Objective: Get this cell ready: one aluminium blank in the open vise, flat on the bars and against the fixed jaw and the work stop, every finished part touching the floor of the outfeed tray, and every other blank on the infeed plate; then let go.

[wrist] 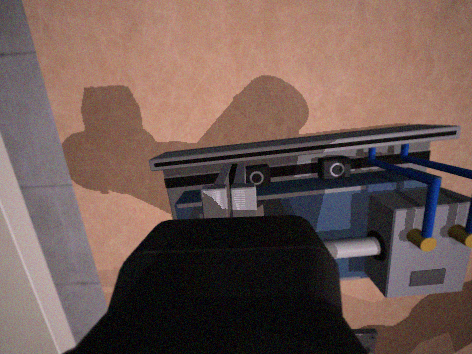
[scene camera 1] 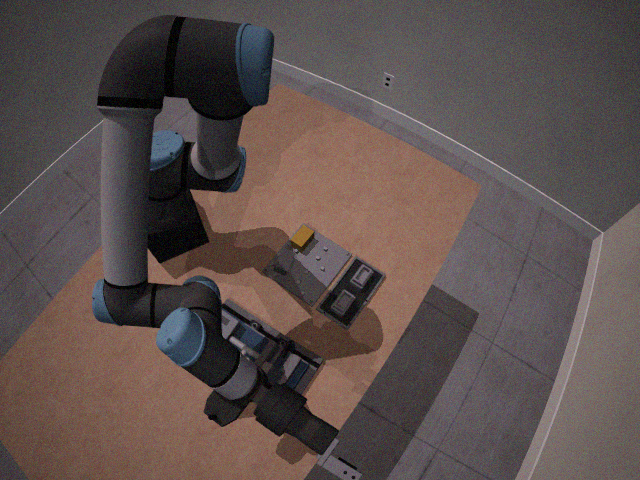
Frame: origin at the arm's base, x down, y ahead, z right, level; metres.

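Where they show: end effector, tool point: [wrist: 234,183]; arm's base, origin of the base link: [scene camera 1: 163,206].
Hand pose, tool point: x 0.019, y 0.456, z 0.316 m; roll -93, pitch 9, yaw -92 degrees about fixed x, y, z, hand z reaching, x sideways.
Note:
Things, the pixels of their centre, and the offset from my tool point.
- vise, body centre: [wrist: 304,231] [scene camera 1: 251,355] dx +0.068, dy -0.055, dz -0.089 m
- grey cylinder block, body centre: [wrist: 414,241] [scene camera 1: 218,330] dx +0.039, dy -0.149, dz -0.105 m
- grey infeed plate, body centre: [scene camera 1: 307,263] dx +0.113, dy -0.050, dz -0.394 m
- yellow block, body centre: [scene camera 1: 302,238] dx +0.091, dy -0.090, dz -0.446 m
In the wrist view my gripper [wrist: 232,176] points down at the left part of the vise; its fingers are together and nothing shows between them. The vise [wrist: 305,145] has a long grey rail, blue surfaces and a rod from a grey cylinder block [wrist: 420,270]. A small grey piece beside the fingers is mostly hidden; I cannot tell whether it is a blank. In the scene view, the arm partly covers the vise. Two grey rectangular finished parts [scene camera 1: 362,275] [scene camera 1: 342,302] lie in the black outfeed tray [scene camera 1: 353,289]. The grey infeed plate [scene camera 1: 334,251] carries small pegs.
A yellow block [scene camera 1: 302,236] stands at the infeed plate's far corner. The bracket's other gripper reaches out past the vise to the lower right. Blue hoses [wrist: 431,205] rise above the cylinder block. Part of the infeed plate is in shadow.

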